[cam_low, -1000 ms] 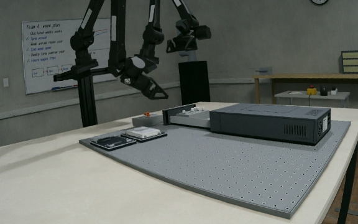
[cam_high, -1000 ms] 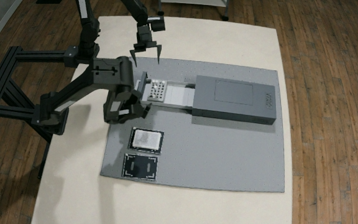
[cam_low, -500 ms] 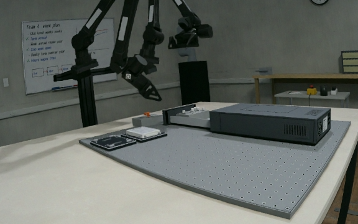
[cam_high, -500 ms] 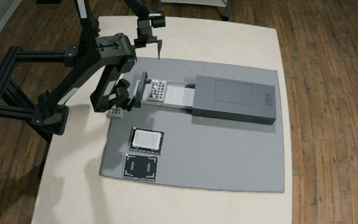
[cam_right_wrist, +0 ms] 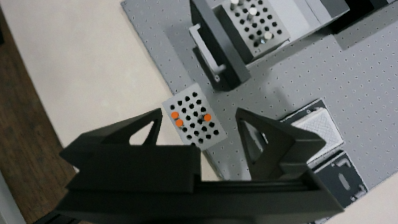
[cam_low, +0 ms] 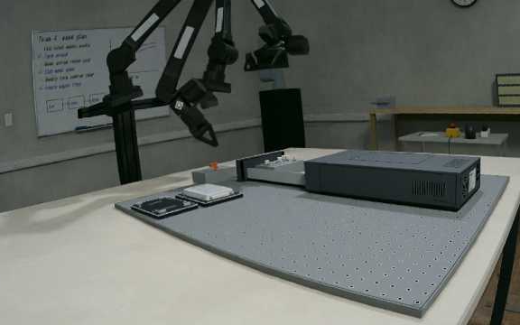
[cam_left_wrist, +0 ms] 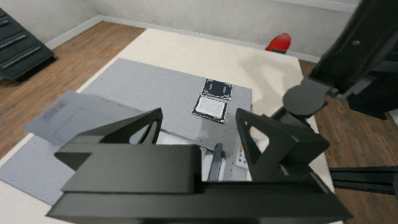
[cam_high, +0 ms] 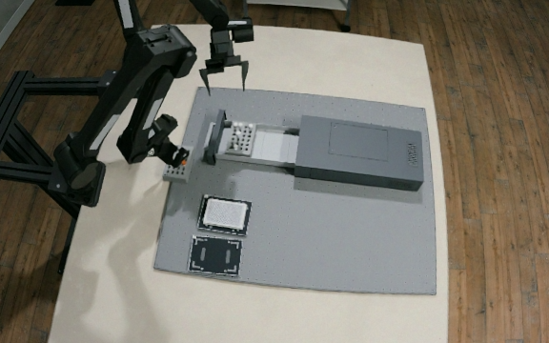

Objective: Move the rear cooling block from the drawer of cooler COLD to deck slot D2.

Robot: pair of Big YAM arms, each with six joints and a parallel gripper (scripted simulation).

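Note:
The cooling block is 20 mm behind my right hand and 110 mm below it. Round my right hand: deck slot D1: 200 mm ahead, 150 mm to the right, 120 mm below; drawer: 220 mm ahead, 130 mm to the left, 90 mm below; white plate: 200 mm ahead, 150 mm to the right, 110 mm below.

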